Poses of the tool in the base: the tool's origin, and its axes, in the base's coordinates. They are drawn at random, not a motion.
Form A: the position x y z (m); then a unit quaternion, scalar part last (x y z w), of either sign.
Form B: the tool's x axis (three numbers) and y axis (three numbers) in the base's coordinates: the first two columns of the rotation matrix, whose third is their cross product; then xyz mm. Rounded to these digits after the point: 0 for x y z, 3 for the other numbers.
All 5 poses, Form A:
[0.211 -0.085 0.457 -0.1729 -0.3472 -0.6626 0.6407]
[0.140 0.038 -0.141 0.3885 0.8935 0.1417 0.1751]
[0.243 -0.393 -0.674 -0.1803 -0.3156 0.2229 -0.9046]
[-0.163 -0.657 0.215 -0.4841 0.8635 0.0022 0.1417]
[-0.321 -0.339 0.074 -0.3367 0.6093 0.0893 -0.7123]
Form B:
[-0.119 -0.729 0.674 0.969 0.062 0.239 211 -85 457]
[-0.637 0.744 -0.203 0.645 0.658 0.389 140 38 -141]
[0.701 -0.289 -0.651 0.517 0.836 0.185 243 -393 -674]
[-0.491 -0.835 -0.247 -0.837 0.531 -0.133 -163 -657 215]
[0.242 -0.538 0.808 -0.283 0.757 0.589 -321 -339 74]

